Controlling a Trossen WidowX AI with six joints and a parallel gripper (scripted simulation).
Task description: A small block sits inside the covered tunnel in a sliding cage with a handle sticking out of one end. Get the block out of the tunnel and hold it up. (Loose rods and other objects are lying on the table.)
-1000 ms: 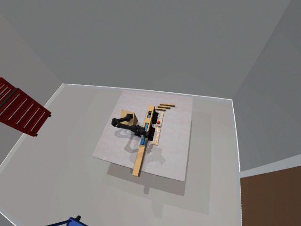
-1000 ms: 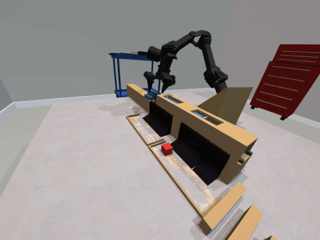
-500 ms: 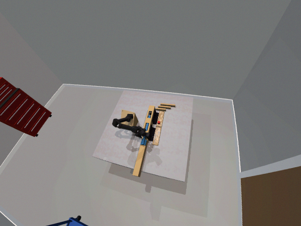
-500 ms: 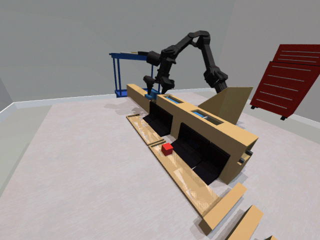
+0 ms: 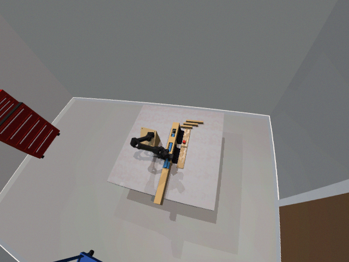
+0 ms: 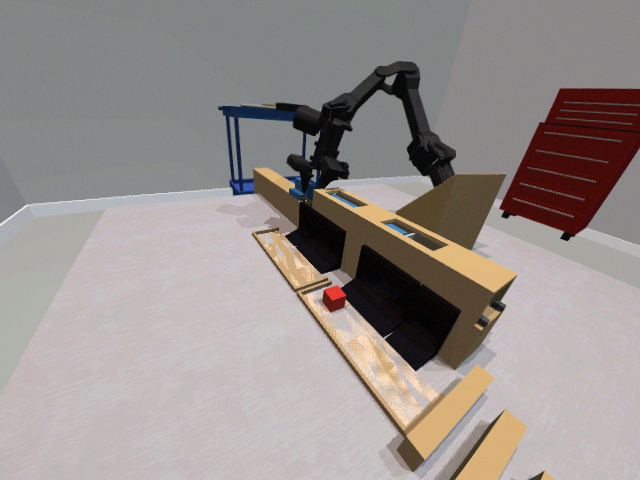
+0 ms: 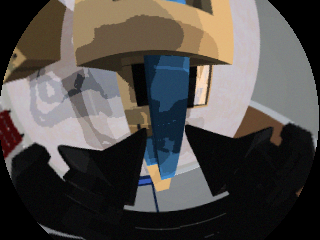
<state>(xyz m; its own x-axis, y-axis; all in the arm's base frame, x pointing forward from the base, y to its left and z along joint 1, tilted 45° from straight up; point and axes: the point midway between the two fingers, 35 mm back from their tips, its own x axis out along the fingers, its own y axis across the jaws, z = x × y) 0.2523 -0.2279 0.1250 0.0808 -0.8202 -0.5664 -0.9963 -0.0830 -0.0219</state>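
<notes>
The tan covered tunnel is 50 mm to the left of my gripper tip, 50 mm below it and 20 mm ahead of it.
</notes>
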